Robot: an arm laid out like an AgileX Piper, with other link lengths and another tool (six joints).
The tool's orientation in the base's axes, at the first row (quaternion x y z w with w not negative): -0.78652 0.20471 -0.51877 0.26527
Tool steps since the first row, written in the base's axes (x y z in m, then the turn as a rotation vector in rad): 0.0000 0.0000 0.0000 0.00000 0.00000 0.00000; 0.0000 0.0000 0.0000 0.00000 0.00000 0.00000; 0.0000 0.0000 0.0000 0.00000 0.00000 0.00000; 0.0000 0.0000 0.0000 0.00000 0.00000 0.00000; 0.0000 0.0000 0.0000 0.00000 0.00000 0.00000; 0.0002 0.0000 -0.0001 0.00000 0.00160 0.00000; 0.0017 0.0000 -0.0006 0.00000 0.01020 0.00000; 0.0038 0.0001 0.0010 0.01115 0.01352 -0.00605; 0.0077 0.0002 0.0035 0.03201 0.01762 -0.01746; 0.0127 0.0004 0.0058 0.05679 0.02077 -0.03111; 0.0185 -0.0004 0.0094 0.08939 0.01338 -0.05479; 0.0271 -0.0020 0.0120 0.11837 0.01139 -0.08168; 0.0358 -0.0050 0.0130 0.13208 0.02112 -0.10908
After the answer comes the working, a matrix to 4 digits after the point.
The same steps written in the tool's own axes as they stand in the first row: 0.0000 0.0000 0.0000 0.00000 0.00000 0.00000; 0.0000 0.0000 0.0000 0.00000 0.00000 0.00000; 0.0000 0.0000 0.0000 0.00000 0.00000 0.00000; 0.0000 0.0000 0.0000 0.00000 0.00000 0.00000; 0.0000 0.0000 0.0000 0.00000 0.00000 0.00000; 0.0000 0.0001 0.0002 -0.00096 -0.00124 0.00033; 0.0002 0.0003 0.0018 -0.00609 -0.00791 0.00209; 0.0021 -0.0009 0.0032 -0.00814 -0.00720 0.01502; 0.0053 -0.0027 0.0060 -0.01078 -0.00417 0.03881; 0.0087 -0.0046 0.0100 -0.01295 0.00083 0.06675; 0.0139 -0.0065 0.0140 -0.01297 0.01994 0.10298; 0.0199 -0.0073 0.0208 -0.01985 0.03706 0.13801; 0.0257 -0.0060 0.0279 -0.03986 0.04613 0.16147
The tool's axes in the first row as the columns of a matrix, in the base's axes (rounded; the answer above uses it unrounded):
0.3779 -0.0468 0.9246
-0.5972 -0.7755 0.2049
0.7074 -0.6297 -0.3210

